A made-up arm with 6 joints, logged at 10 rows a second.
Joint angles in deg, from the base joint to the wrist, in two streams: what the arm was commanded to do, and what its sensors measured. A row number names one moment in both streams.
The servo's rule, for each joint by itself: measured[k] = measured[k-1] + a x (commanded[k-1-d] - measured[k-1]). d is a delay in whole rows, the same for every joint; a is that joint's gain. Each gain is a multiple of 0.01, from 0.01 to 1. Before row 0 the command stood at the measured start. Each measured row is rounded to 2 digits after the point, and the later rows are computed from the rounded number. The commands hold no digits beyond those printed.
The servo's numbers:
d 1
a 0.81 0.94 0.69 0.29 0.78 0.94
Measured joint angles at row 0: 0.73 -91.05 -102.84 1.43 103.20 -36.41
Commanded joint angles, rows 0 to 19: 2.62 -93.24 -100.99 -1.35 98.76 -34.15; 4.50 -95.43 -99.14 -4.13 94.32 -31.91; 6.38 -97.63 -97.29 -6.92 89.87 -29.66; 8.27 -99.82 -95.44 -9.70 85.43 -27.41; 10.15 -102.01 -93.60 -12.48 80.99 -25.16; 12.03 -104.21 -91.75 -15.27 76.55 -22.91; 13.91 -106.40 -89.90 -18.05 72.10 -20.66; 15.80 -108.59 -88.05 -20.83 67.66 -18.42; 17.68 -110.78 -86.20 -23.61 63.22 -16.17; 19.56 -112.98 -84.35 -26.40 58.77 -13.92; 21.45 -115.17 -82.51 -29.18 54.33 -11.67; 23.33 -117.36 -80.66 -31.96 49.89 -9.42; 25.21 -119.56 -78.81 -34.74 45.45 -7.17; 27.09 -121.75 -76.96 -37.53 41.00 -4.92; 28.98 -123.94 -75.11 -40.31 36.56 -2.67; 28.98 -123.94 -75.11 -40.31 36.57 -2.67; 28.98 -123.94 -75.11 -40.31 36.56 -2.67; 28.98 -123.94 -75.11 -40.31 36.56 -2.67; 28.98 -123.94 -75.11 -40.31 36.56 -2.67; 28.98 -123.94 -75.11 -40.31 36.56 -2.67
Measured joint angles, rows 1 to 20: 0.73 -91.05 -102.84 1.43 103.20 -36.41; 2.26 -93.11 -101.56 0.62 99.74 -34.29; 4.07 -95.29 -99.89 -0.76 95.51 -32.05; 5.94 -97.49 -98.10 -2.55 91.11 -29.80; 7.83 -99.68 -96.26 -4.62 86.68 -27.55; 9.71 -101.87 -94.42 -6.90 82.24 -25.30; 11.59 -104.07 -92.58 -9.33 77.80 -23.05; 13.47 -106.26 -90.73 -11.86 73.35 -20.80; 15.36 -108.45 -88.88 -14.46 68.91 -18.56; 17.24 -110.64 -87.03 -17.11 64.47 -16.31; 19.12 -112.84 -85.18 -19.80 60.02 -14.06; 21.01 -115.03 -83.34 -22.52 55.58 -11.81; 22.89 -117.22 -81.49 -25.26 51.14 -9.56; 24.77 -119.42 -79.64 -28.01 46.70 -7.31; 26.65 -121.61 -77.79 -30.77 42.25 -5.06; 28.54 -123.80 -75.94 -33.54 37.81 -2.81; 28.90 -123.93 -75.37 -35.50 36.84 -2.68; 28.96 -123.94 -75.19 -36.89 36.62 -2.67; 28.98 -123.94 -75.13 -37.88 36.57 -2.67; 28.98 -123.94 -75.12 -38.58 36.56 -2.67
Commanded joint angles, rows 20 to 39: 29.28 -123.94 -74.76 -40.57 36.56 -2.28; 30.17 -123.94 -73.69 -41.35 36.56 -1.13; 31.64 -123.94 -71.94 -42.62 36.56 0.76; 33.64 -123.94 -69.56 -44.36 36.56 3.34; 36.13 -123.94 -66.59 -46.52 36.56 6.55; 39.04 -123.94 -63.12 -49.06 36.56 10.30; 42.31 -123.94 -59.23 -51.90 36.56 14.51; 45.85 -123.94 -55.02 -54.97 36.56 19.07; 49.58 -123.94 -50.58 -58.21 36.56 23.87; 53.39 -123.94 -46.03 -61.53 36.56 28.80; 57.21 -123.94 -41.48 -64.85 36.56 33.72; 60.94 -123.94 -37.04 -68.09 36.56 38.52; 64.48 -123.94 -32.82 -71.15 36.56 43.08; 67.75 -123.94 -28.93 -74.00 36.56 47.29; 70.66 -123.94 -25.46 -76.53 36.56 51.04; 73.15 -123.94 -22.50 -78.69 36.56 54.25; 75.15 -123.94 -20.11 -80.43 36.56 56.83; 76.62 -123.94 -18.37 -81.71 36.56 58.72; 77.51 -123.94 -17.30 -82.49 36.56 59.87; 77.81 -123.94 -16.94 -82.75 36.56 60.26
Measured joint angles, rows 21 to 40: 28.98 -123.94 -75.11 -39.08 36.56 -2.67; 29.22 -123.94 -74.87 -39.51 36.56 -2.30; 29.99 -123.94 -74.06 -40.04 36.56 -1.20; 31.33 -123.94 -72.60 -40.79 36.56 0.64; 33.20 -123.94 -70.50 -41.83 36.56 3.18; 35.57 -123.94 -67.80 -43.19 36.56 6.35; 38.38 -123.94 -64.57 -44.89 36.56 10.06; 41.56 -123.94 -60.89 -46.92 36.56 14.24; 45.03 -123.94 -56.84 -49.25 36.56 18.78; 48.72 -123.94 -52.52 -51.85 36.56 23.56; 52.50 -123.94 -48.04 -54.66 36.56 28.49; 56.32 -123.94 -43.51 -57.62 36.56 33.41; 60.06 -123.94 -39.05 -60.66 36.56 38.21; 63.64 -123.94 -34.75 -63.70 36.56 42.79; 66.97 -123.94 -30.73 -66.69 36.56 47.02; 69.96 -123.94 -27.09 -69.54 36.56 50.80; 72.54 -123.94 -23.92 -72.19 36.56 54.04; 74.65 -123.94 -21.29 -74.58 36.56 56.66; 76.25 -123.94 -19.28 -76.65 36.56 58.60; 77.27 -123.94 -17.91 -78.34 36.56 59.79
